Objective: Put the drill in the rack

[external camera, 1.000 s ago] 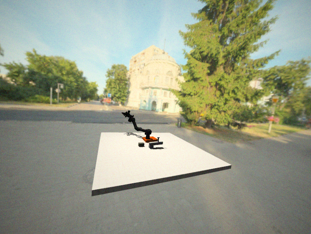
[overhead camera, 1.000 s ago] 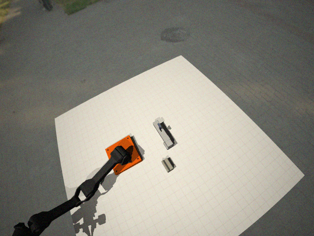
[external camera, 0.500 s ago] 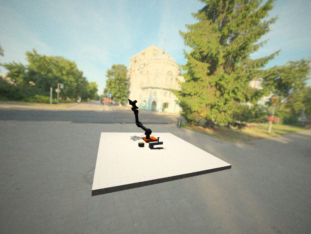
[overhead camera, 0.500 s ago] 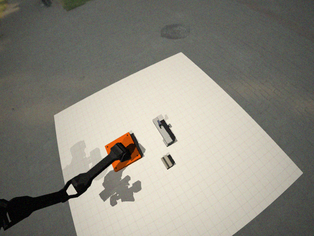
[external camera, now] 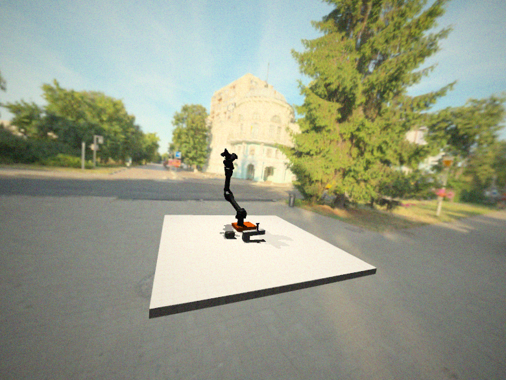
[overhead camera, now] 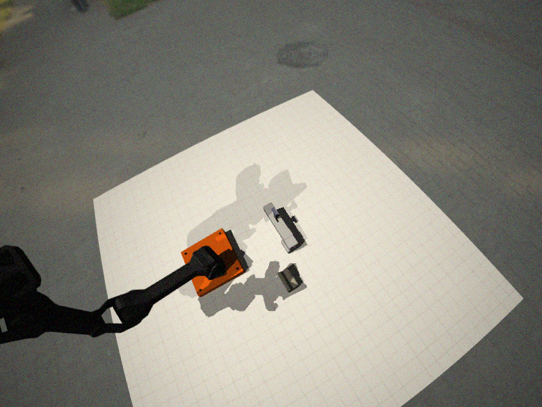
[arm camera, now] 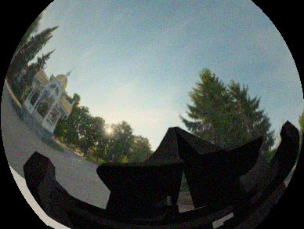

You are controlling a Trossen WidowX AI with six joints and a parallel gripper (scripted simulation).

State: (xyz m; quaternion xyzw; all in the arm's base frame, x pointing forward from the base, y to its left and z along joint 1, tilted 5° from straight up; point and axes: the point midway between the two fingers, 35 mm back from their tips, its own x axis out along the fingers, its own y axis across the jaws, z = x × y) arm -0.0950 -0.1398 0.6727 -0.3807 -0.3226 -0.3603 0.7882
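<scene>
The thin upright pin lies 61 cm below my gripper tip, 37 cm ahead of it and 29 cm to the left of it. Also, from my gripper tip: long grey block: 67 cm below, 38 cm ahead, 26 cm to the left; olive drill: 66 cm below, 38 cm ahead, 24 cm to the left; grey grooved rack: 69 cm below, 34 cm ahead, 8 cm to the left.
</scene>
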